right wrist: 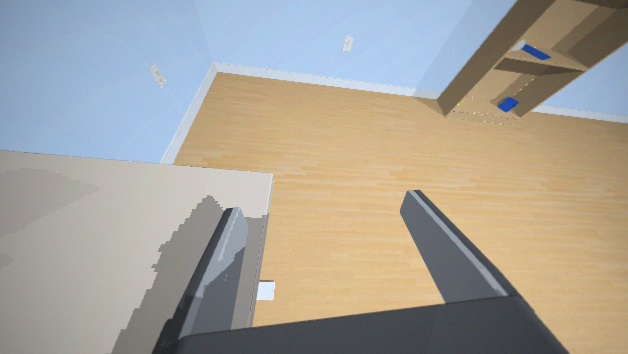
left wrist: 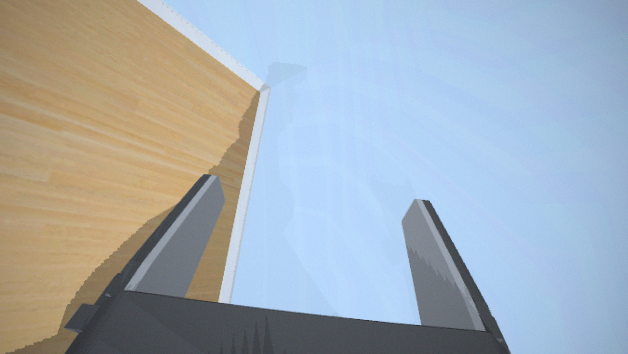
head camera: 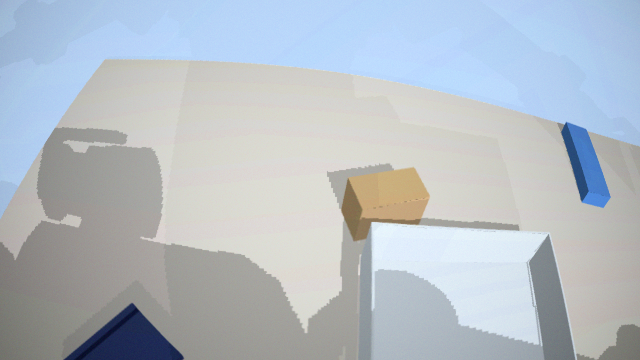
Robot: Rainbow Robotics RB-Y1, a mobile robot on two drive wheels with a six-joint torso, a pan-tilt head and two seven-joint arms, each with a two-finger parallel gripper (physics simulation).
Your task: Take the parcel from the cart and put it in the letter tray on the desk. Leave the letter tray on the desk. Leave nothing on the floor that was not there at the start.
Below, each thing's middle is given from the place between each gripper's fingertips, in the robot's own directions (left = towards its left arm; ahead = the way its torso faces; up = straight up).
I see the brown parcel (head camera: 399, 197) 250 mm ahead of my left hand, 1030 mm to the right of it and 70 mm below it. From my left hand the other things lie so: letter tray (head camera: 419, 285) 1130 mm to the right, 60 mm below.
I see the letter tray 30 cm ahead of my right hand, 75 cm to the left of it and 5 cm below it. From my right hand the other things lie so: brown parcel: 54 cm ahead, 85 cm to the left, 5 cm below; then blue block (head camera: 593, 190): 70 cm ahead, 41 cm to the left, 7 cm below.
